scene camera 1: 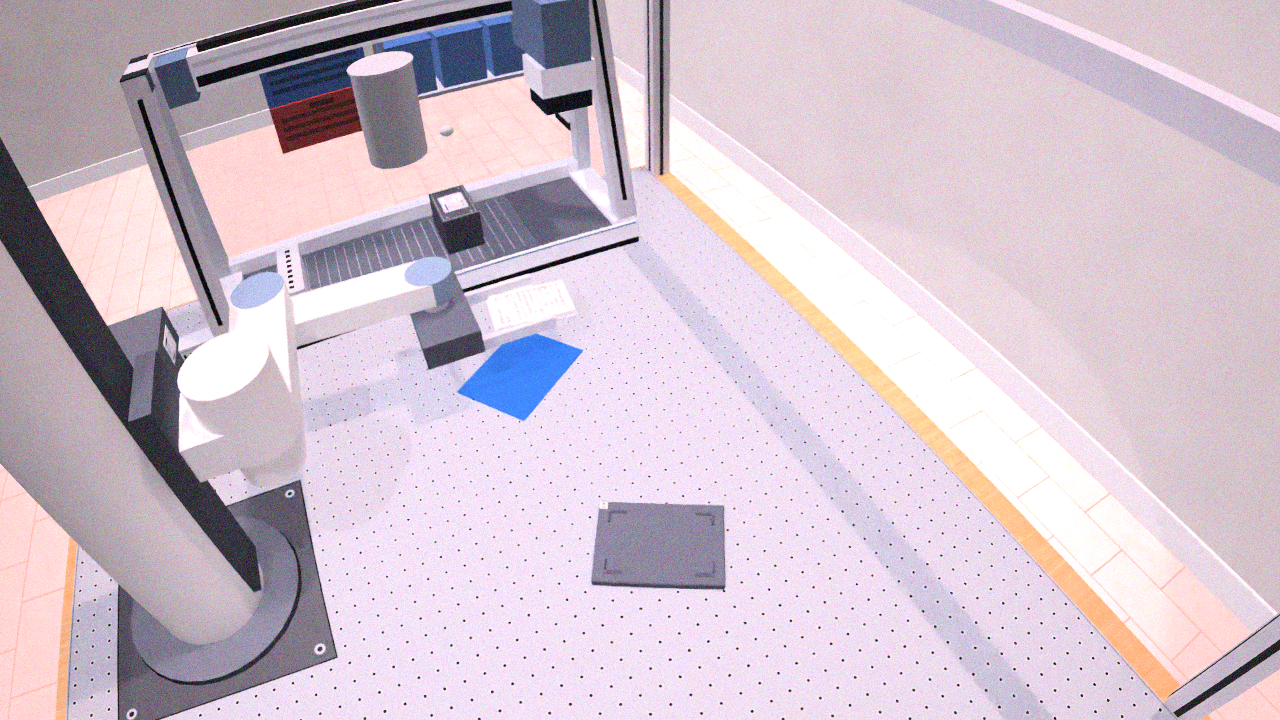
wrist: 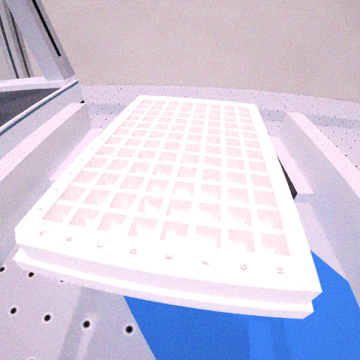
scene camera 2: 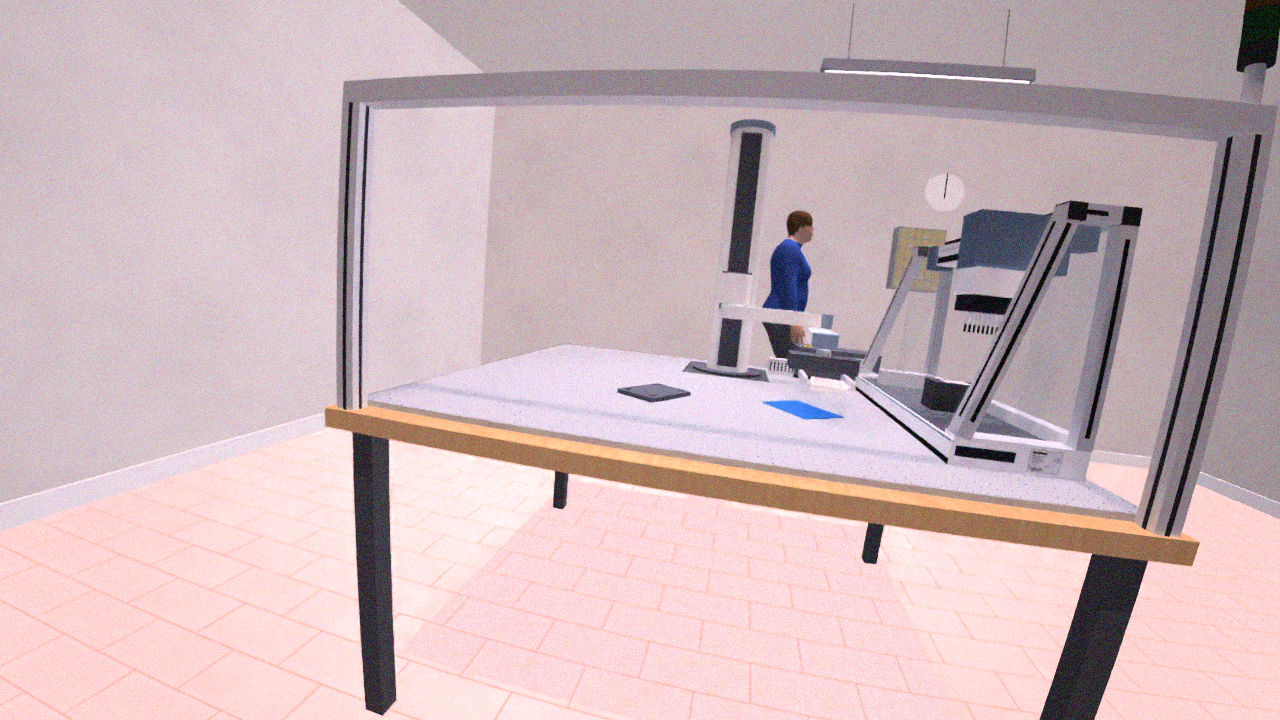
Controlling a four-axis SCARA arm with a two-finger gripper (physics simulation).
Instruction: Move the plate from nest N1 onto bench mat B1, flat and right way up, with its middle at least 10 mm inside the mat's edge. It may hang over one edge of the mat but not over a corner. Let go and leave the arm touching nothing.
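Places are measured from the arm's base along level axes (x right, y ahead, z up), in centimetres.
Pixels of known places: gripper, fingertip midpoint: (scene camera 1: 542, 299) (scene camera 2: 829, 384); arm's base, origin of the base link: (scene camera 1: 219, 600) (scene camera 2: 726, 374).
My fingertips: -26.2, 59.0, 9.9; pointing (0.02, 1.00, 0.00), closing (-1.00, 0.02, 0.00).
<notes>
Ahead of a thing's pixels: the offset from my fingertips to its top centre, as dx, dy, dz. "*": to the spot under its first point. Level surfaces: height alone.
My gripper (scene camera 1: 531, 308) (wrist: 184, 122) is shut on the white multi-well plate @(+0.0, -2.0, +0.1) (scene camera 1: 529, 302) (scene camera 2: 827, 383) (wrist: 175, 185), with a long pale finger along each side. The plate is level and right way up, well side up, raised above the table. In scene camera 1 it appears beyond the blue bench mat B1 @(dz -8.3) (scene camera 1: 526, 380) (scene camera 2: 802, 410) (wrist: 165, 335), towards the gantry. The wrist view shows the mat beneath the plate's near edge and to its right. One mat corner is hidden by the gripper in scene camera 1. Nest N1 @(+43.1, -1.7, -7.1) (scene camera 1: 659, 546) (scene camera 2: 654, 392), a dark grey pad with corner brackets, holds no plate.
A metal gantry frame (scene camera 1: 572, 248) (scene camera 2: 973, 445) stands close beyond the plate, with a black box @(* -25.3, -6.7, +3.1) (scene camera 1: 457, 219) (scene camera 2: 943, 394) on its deck. The arm's column (scene camera 1: 116, 465) (scene camera 2: 748, 197) stands at the left in scene camera 1. An upright post @(* -42.4, +42.4, +11.6) (scene camera 1: 657, 89) stands at the table's far corner.
</notes>
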